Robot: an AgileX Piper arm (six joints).
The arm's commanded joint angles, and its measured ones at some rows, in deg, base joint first. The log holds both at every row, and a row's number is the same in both.
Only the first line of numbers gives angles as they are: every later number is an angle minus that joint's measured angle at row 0.
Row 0, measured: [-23.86, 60.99, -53.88, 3.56, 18.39, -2.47]
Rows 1 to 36, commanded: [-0.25, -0.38, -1.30, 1.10, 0.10, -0.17]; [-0.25, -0.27, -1.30, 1.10, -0.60, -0.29]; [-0.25, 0.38, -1.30, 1.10, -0.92, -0.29]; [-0.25, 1.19, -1.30, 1.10, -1.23, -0.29]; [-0.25, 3.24, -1.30, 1.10, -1.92, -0.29]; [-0.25, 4.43, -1.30, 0.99, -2.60, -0.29]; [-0.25, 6.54, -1.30, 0.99, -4.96, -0.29]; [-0.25, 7.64, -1.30, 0.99, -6.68, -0.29]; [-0.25, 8.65, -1.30, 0.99, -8.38, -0.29]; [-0.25, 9.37, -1.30, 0.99, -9.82, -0.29]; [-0.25, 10.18, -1.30, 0.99, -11.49, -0.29]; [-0.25, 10.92, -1.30, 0.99, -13.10, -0.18]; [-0.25, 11.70, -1.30, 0.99, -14.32, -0.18]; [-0.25, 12.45, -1.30, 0.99, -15.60, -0.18]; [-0.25, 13.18, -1.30, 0.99, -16.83, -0.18]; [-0.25, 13.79, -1.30, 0.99, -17.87, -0.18]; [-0.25, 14.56, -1.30, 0.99, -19.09, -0.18]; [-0.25, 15.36, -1.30, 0.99, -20.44, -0.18]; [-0.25, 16.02, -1.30, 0.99, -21.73, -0.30]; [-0.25, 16.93, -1.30, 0.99, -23.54, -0.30]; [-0.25, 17.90, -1.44, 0.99, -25.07, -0.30]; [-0.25, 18.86, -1.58, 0.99, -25.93, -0.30]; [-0.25, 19.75, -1.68, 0.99, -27.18, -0.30]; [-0.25, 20.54, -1.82, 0.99, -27.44, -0.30]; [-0.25, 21.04, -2.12, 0.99, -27.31, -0.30]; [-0.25, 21.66, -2.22, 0.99, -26.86, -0.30]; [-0.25, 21.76, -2.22, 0.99, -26.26, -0.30]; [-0.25, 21.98, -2.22, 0.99, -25.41, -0.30]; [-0.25, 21.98, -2.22, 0.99, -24.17, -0.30]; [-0.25, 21.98, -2.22, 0.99, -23.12, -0.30]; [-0.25, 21.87, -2.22, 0.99, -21.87, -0.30]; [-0.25, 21.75, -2.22, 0.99, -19.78, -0.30]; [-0.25, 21.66, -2.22, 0.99, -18.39, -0.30]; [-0.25, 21.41, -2.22, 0.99, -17.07, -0.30]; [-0.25, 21.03, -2.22, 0.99, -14.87, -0.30]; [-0.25, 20.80, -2.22, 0.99, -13.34, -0.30]
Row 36, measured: [0.00, 21.31, -2.69, 0.91, -22.82, -0.13]
